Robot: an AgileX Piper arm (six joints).
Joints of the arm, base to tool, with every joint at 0 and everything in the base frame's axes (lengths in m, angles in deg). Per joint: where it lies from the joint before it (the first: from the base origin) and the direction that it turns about. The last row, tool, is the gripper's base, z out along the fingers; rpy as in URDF.
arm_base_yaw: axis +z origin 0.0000 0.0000 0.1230
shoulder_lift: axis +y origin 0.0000 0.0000 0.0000
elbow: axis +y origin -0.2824 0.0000 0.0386
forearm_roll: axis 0.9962 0 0.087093 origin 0.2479 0.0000 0.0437
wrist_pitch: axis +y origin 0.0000 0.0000 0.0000
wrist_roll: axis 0.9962 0 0.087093 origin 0.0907 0.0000 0.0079
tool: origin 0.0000 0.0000 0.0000 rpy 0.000 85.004 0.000
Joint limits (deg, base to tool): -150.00..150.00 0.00..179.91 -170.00..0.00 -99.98..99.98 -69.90..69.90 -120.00..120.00
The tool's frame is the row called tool.
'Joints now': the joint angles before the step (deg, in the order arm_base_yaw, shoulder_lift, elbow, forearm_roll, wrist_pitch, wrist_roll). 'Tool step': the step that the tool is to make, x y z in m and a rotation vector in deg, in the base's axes. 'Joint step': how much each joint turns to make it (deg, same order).
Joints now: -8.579 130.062 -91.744 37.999 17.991 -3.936
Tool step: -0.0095 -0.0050 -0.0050 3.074 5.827 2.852
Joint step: -1.556 -0.035 -0.014 -0.733 7.937 0.060
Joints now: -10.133 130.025 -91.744 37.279 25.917 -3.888
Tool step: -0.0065 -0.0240 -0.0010 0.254 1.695 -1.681
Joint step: -3.077 -0.068 -0.003 -1.179 2.096 0.375
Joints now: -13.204 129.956 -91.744 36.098 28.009 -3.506
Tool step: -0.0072 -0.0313 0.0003 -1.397 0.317 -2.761
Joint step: -3.701 -0.103 -0.023 -1.781 0.059 0.078
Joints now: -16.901 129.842 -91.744 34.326 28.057 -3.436
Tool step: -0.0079 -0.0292 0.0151 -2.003 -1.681 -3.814
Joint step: -3.344 -1.823 0.001 -2.276 -0.958 1.549
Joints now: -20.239 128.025 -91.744 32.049 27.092 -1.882
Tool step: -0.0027 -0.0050 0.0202 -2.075 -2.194 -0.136
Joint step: -0.542 -2.462 0.077 -1.212 -0.463 -0.009
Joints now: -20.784 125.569 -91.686 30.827 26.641 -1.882
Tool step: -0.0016 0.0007 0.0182 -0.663 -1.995 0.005
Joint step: -0.003 -2.172 -0.016 0.067 0.100 0.008
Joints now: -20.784 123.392 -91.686 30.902 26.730 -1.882
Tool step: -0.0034 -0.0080 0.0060 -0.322 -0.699 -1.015
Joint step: -1.038 -0.713 -0.003 0.002 -0.045 -0.059
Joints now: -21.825 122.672 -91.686 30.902 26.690 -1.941
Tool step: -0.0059 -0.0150 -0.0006 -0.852 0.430 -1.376
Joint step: -1.857 0.003 0.041 -1.064 0.028 -0.003
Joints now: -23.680 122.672 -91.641 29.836 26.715 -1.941
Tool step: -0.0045 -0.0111 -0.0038 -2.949 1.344 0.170
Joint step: -1.129 0.314 0.099 -3.580 -0.477 0.110
